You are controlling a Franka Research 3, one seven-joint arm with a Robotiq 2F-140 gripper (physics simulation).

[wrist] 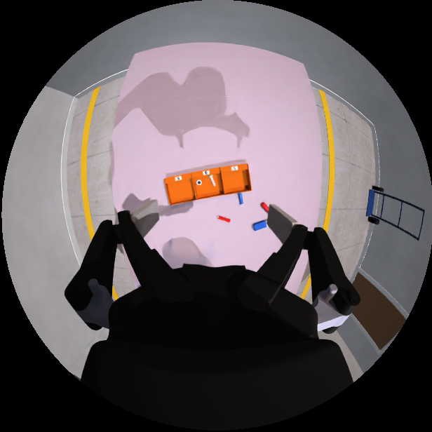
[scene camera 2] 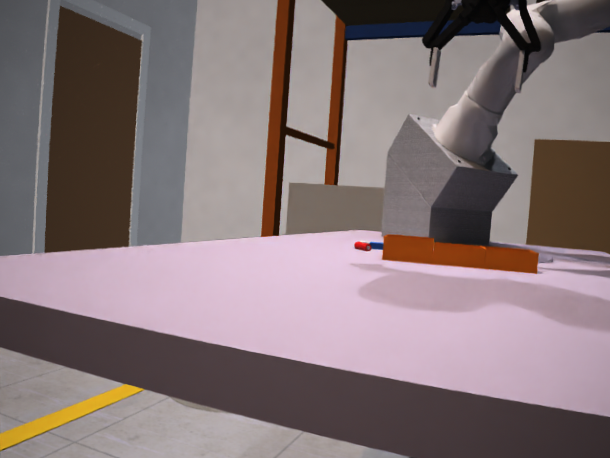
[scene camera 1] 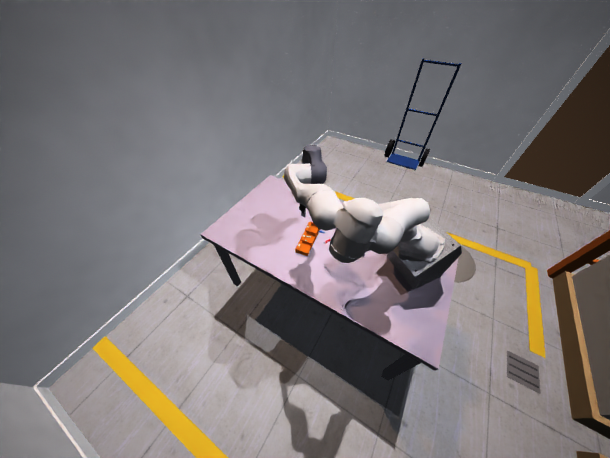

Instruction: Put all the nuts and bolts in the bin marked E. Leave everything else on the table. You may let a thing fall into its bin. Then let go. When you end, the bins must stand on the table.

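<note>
Bin E [wrist: 204, 191] [scene camera 2: 459, 255] is the middle one of three joined orange bins standing on the table. A nut [wrist: 199, 182], pale with a dark hole, lies in bin E at its left in the wrist view. A pale bolt [wrist: 212, 180] lies in bin E to the right of the nut. My gripper [wrist: 213, 211] [scene camera 2: 475, 88] is wide open and empty, high above the table. No nut or bolt shows on the table outside the bins in the wrist view.
Bin X [wrist: 180, 193] and bin S [wrist: 234, 184] flank bin E. Two blue pieces [wrist: 240, 198] [wrist: 259, 225] and two red pieces [wrist: 265, 207] [wrist: 223, 218] lie on the table [wrist: 270, 125] near the bins. A blue hand truck [scene camera 1: 403, 161] stands by the wall.
</note>
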